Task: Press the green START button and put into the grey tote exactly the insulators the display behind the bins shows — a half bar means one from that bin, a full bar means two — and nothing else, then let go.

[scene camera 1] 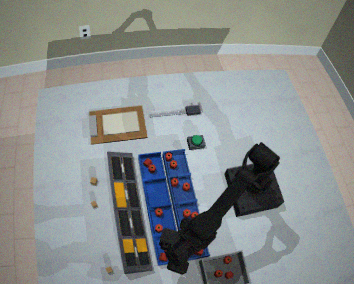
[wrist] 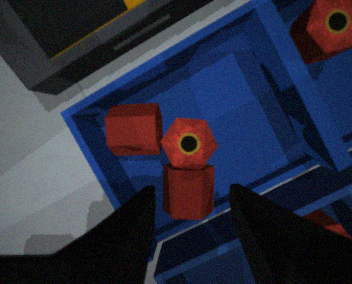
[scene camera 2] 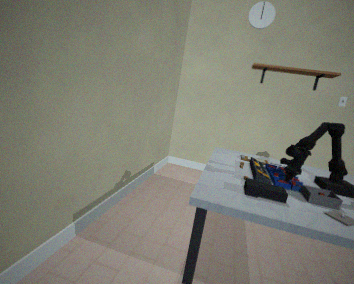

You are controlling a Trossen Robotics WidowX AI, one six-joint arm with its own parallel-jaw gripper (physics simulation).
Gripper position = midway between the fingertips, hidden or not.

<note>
In view: the gripper (wrist: 192, 193) and a display (wrist: 36, 74).
</note>
